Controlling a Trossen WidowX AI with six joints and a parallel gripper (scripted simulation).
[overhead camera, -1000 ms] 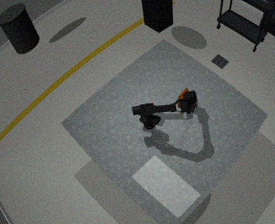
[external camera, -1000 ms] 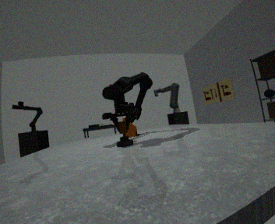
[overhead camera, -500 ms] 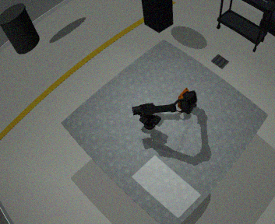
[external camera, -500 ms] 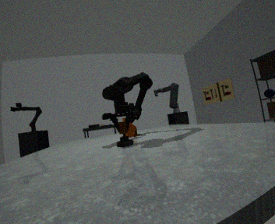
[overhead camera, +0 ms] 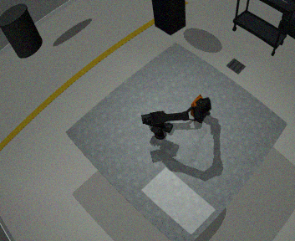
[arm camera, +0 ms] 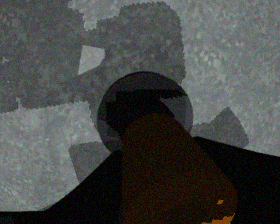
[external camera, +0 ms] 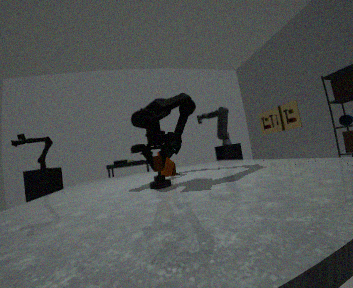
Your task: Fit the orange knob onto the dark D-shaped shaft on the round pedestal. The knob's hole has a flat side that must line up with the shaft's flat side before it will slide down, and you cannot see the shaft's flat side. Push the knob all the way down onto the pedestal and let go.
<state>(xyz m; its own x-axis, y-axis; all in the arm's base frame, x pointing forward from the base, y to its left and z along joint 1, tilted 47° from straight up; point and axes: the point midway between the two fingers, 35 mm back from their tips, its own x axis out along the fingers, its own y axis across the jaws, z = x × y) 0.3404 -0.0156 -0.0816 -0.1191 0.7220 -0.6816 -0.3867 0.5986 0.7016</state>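
Right now my gripper tip is 2 cm below the orange knob. Also, from my gripper tip: dark round pedestal (4 cm below).
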